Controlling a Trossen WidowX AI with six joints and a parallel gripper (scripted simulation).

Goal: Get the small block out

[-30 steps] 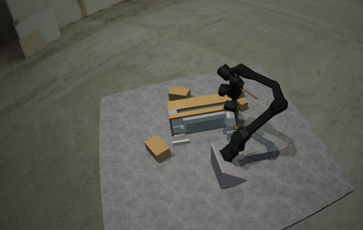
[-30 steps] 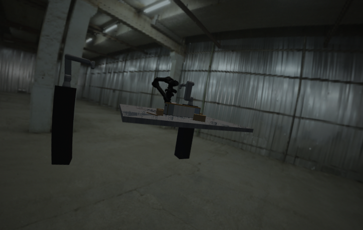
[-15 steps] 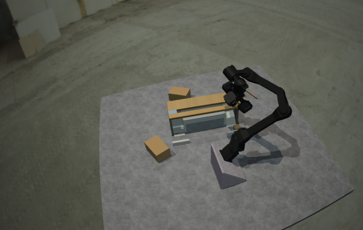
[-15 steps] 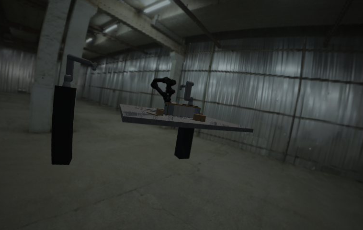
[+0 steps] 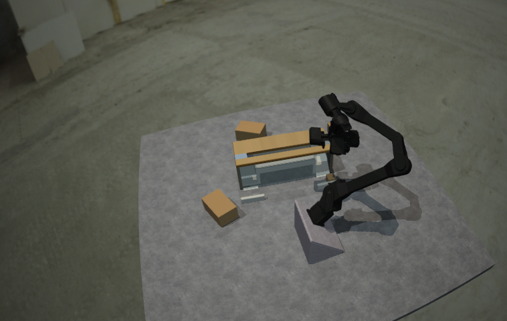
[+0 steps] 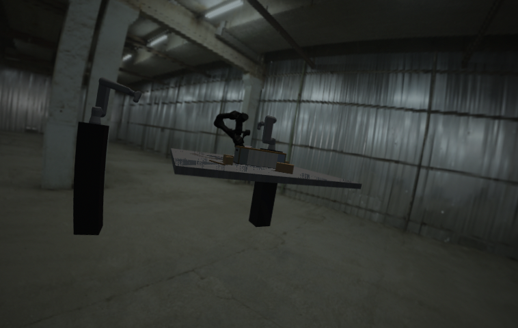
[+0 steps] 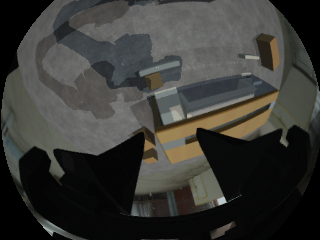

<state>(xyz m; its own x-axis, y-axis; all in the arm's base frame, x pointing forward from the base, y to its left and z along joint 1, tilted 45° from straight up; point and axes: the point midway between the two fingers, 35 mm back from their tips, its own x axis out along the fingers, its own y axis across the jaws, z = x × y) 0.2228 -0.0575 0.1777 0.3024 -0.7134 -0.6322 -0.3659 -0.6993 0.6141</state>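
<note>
Right now the small tan block is 20 mm behind my gripper tip and 150 mm below it. The rest, counted from my gripper tip: box 90 mm ahead, 150 mm to the left, 100 mm below; then thin wooden stick 270 mm ahead, 240 mm to the right, 160 mm below.
</note>
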